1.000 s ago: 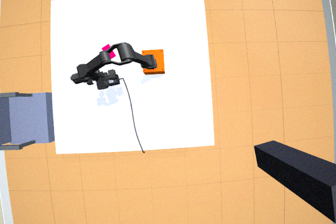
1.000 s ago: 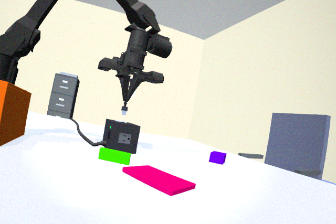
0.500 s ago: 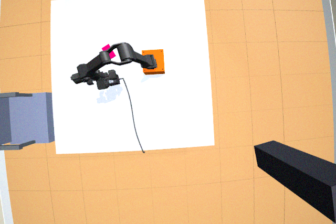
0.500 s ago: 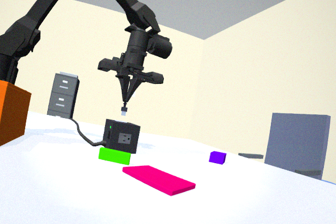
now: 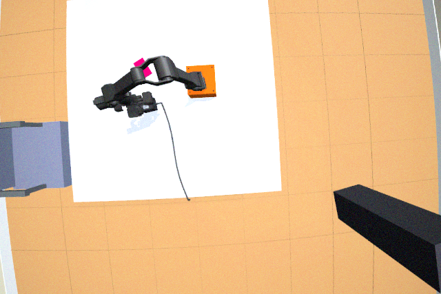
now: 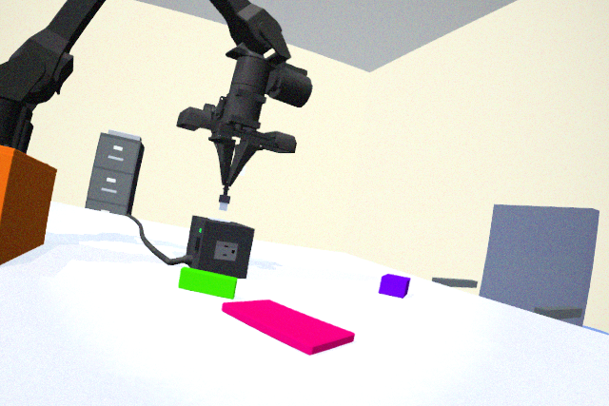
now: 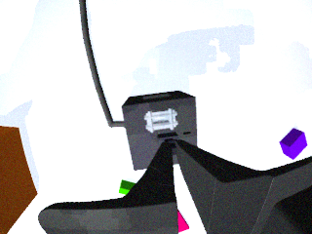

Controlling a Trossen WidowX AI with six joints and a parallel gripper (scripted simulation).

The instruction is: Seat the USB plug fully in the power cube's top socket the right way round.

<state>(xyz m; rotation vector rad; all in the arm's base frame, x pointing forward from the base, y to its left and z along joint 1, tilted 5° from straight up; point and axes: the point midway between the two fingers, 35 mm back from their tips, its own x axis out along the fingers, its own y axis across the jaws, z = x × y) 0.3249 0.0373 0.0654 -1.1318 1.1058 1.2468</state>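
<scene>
Now: the USB socket 60 mm below my gripper tip. Round my gripper tip: USB plug (20 mm below); then flat pink slab (250 mm to the right, 130 mm below); then green block (140 mm to the right, 120 mm below, 50 mm behind).
</scene>
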